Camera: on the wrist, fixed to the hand. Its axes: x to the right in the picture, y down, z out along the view.
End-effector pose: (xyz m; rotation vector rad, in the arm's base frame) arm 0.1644 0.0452 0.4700 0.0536 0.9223 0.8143
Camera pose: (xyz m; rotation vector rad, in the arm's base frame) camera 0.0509 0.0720 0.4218 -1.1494 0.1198 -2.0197
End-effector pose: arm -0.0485 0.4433 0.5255 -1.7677 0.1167 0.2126
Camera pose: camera -0.0415 0.3271 0.4768 -0.2529 -2.2461 -1.8951
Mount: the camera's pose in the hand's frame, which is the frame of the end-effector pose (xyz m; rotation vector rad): 0.0125 0.0694 -0.1047 -0.0537 0.0630 -3.0843
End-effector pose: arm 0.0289 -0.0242 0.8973 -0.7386 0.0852 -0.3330
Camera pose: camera 0.0391 -0.0481 0.7738 0.1850 0.9696 2.6783
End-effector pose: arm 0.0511 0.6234 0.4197 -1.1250 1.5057 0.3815
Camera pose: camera -0.0641 0.5721 0.4148 -1.9141 -1.2957 -1.6251
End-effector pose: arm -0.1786 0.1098 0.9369 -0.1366 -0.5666 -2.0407
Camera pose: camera -0.1125 0.0244 0.8716 -0.5107 0.0812 1.0988
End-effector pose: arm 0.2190 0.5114 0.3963 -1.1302 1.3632 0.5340
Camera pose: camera 0.1118 0.4467 0.3804 -1.7003 -1.2753 -1.6392
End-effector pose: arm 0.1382 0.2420 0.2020 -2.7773 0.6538 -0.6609
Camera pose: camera 0.0732 0.1646 0.2777 0.6713 2.5421 0.3494
